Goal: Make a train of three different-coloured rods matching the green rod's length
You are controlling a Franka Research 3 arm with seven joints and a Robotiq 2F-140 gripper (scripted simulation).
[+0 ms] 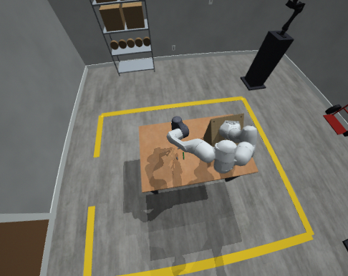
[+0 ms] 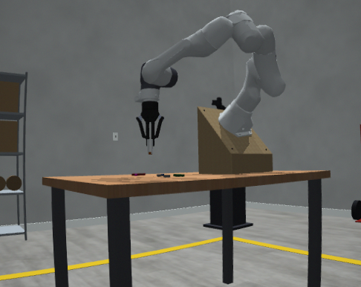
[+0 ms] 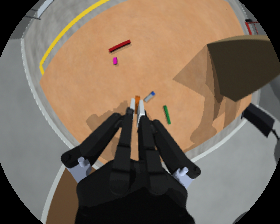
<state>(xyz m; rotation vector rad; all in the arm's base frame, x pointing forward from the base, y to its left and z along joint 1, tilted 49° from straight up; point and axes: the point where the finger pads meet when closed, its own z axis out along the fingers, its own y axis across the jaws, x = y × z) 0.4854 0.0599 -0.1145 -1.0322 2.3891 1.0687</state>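
Now: hand 50 mm past the small blue rod, 30 mm to the right of it and 130 mm above it. Round my hand: green rod (60 mm behind, 130 mm to the left, 130 mm below); then magenta rod (130 mm to the right, 130 mm below); then orange rod (30 mm below).
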